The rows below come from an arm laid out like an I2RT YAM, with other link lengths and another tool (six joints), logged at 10 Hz.
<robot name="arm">
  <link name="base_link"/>
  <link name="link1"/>
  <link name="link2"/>
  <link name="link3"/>
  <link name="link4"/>
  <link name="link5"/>
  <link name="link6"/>
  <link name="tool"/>
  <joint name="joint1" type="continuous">
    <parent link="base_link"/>
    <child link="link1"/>
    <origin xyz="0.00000 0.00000 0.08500" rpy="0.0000 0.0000 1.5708"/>
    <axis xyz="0 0 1"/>
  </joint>
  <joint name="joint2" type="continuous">
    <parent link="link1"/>
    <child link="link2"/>
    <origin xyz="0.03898 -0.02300 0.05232" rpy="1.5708 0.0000 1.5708"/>
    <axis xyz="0 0 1"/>
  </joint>
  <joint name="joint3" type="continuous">
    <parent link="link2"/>
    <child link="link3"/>
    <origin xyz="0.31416 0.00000 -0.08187" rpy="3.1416 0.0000 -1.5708"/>
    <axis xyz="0 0 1"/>
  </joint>
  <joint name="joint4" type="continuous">
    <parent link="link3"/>
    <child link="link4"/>
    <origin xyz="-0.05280 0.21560 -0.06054" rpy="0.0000 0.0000 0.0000"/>
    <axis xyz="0 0 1"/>
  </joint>
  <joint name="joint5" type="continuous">
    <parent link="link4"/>
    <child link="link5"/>
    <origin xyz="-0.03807 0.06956 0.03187" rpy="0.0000 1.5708 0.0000"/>
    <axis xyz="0 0 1"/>
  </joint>
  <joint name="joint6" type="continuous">
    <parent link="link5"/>
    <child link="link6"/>
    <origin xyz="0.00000 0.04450 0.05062" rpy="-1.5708 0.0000 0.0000"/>
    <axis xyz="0 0 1"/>
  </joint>
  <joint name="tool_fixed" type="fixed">
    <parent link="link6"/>
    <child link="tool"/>
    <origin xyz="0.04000 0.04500 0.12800" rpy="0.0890 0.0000 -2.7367"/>
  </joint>
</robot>
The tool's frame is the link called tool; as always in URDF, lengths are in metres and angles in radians. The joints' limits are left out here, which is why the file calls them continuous.
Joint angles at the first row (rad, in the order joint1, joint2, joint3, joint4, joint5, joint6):
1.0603 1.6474 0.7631 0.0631 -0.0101 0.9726
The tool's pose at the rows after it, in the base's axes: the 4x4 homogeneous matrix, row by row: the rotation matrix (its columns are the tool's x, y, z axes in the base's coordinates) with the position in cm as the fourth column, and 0 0 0 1 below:
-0.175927, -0.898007, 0.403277, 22.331; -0.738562, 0.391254, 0.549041, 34.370; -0.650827, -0.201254, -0.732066, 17.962; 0, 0, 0, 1
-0.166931, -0.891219, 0.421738, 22.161; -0.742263, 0.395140, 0.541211, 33.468; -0.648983, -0.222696, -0.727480, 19.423; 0, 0, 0, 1
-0.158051, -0.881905, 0.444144, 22.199; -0.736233, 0.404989, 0.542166, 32.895; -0.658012, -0.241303, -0.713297, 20.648; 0, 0, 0, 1
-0.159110, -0.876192, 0.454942, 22.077; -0.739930, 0.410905, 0.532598, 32.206; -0.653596, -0.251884, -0.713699, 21.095; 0, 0, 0, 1
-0.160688, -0.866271, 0.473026, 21.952; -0.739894, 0.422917, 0.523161, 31.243; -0.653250, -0.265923, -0.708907, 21.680; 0, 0, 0, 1
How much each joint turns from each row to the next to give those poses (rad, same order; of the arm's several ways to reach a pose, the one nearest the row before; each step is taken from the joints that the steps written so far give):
0.0019 -0.0610 0.0035 -0.0869 0.0080 -0.0141
0.0000 -0.0557 0.0167 -0.0687 0.0202 -0.0100
-0.0004 -0.0386 0.0080 -0.0286 0.0191 -0.0053
0.0004 -0.0278 0.0001 -0.0306 0.0145 -0.0008
0.0000 -0.0385 -0.0077 -0.0270 0.0206 0.0012

